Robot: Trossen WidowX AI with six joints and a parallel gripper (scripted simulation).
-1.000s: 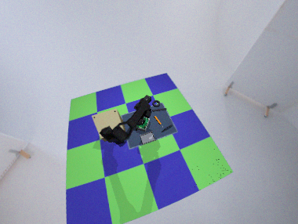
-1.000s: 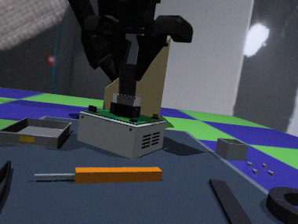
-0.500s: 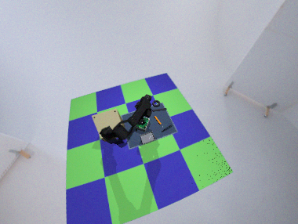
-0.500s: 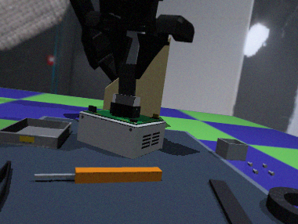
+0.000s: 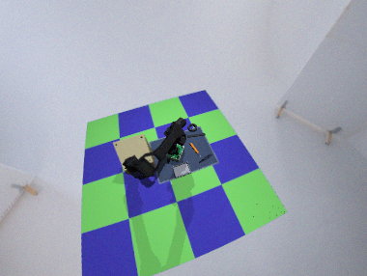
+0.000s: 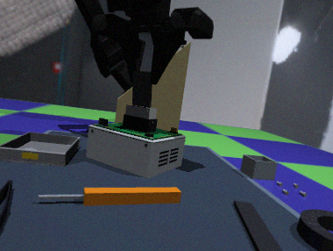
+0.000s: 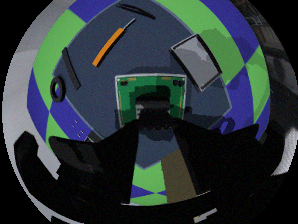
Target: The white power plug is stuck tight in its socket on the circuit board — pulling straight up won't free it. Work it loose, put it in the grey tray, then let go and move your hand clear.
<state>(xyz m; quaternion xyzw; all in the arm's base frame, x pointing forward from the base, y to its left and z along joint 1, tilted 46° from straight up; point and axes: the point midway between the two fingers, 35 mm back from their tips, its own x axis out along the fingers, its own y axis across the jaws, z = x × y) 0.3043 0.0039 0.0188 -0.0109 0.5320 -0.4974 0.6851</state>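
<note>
Now: the white power plug 4 cm below my gripper tip. The rest, counted from my gripper tip: black bar: 22 cm ahead, 9 cm to the left, 12 cm below; dark mat: 5 cm ahead, 12 cm below.
</note>
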